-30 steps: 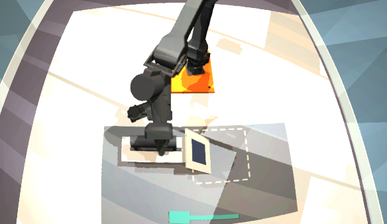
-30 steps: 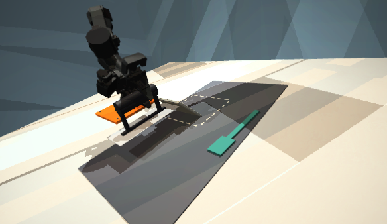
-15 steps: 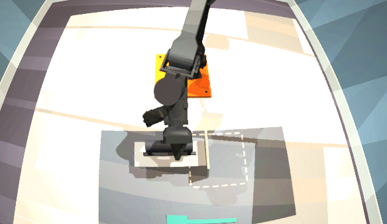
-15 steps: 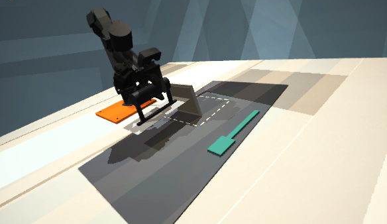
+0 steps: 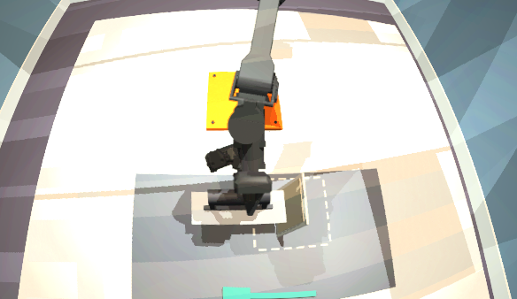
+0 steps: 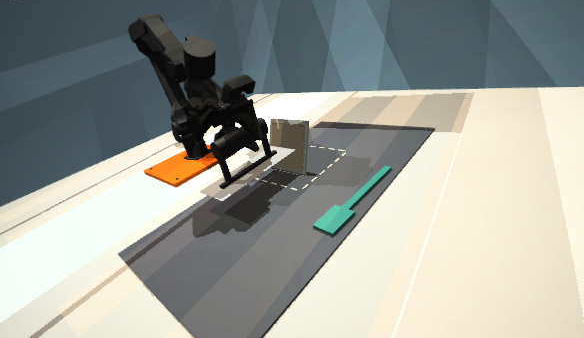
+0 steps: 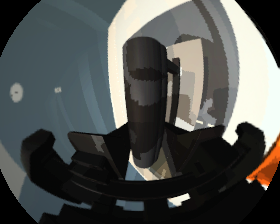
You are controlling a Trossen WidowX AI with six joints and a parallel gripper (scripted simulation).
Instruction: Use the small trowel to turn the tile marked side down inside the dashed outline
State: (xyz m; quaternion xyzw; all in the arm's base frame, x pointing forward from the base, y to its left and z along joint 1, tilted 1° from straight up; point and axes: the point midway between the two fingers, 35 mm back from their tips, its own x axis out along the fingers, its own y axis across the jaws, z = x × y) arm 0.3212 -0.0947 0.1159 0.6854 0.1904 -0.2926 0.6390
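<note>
My gripper tip is 50 mm short of the grey mat, 30 mm to the right of it and 120 mm above it. The rest, counted from my gripper tip: teal flat tool: 180 mm ahead, 10 mm to the right, 100 mm below; small trowel: 20 mm behind, 10 mm to the left, 10 mm below; tile: 10 mm behind, 100 mm to the left, 50 mm below.
</note>
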